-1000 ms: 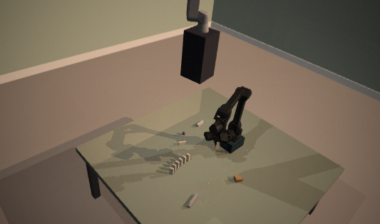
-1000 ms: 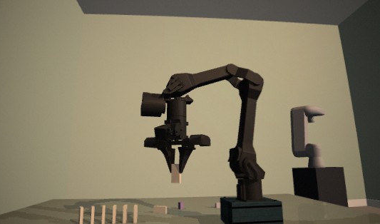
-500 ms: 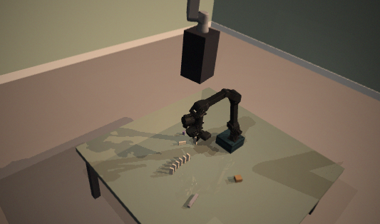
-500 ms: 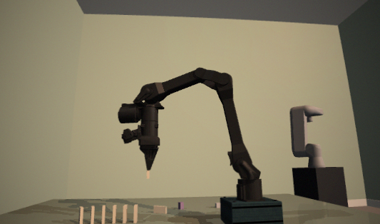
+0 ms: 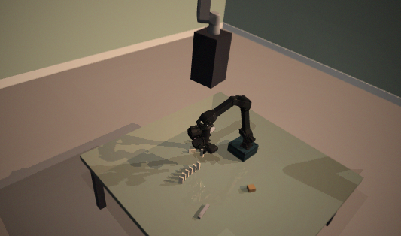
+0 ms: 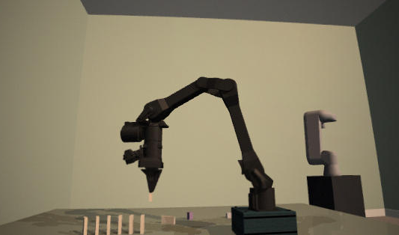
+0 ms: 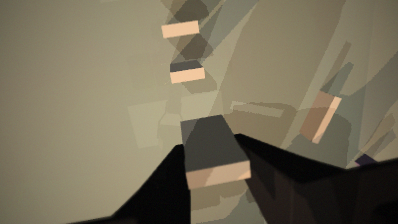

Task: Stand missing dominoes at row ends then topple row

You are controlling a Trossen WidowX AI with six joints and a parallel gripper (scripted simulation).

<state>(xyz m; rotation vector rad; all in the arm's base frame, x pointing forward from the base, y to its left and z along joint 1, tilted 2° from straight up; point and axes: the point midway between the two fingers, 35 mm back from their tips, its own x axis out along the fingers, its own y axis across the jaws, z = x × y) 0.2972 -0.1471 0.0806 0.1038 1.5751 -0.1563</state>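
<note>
My gripper tip is now 18 cm to the left of the purple cube, 16 cm past it and 11 cm above it. Round my gripper tip: grey bar: 26 cm ahead, 22 cm to the left, 11 cm below; then orange block: 34 cm to the left, 11 cm below, 5 cm behind.
</note>
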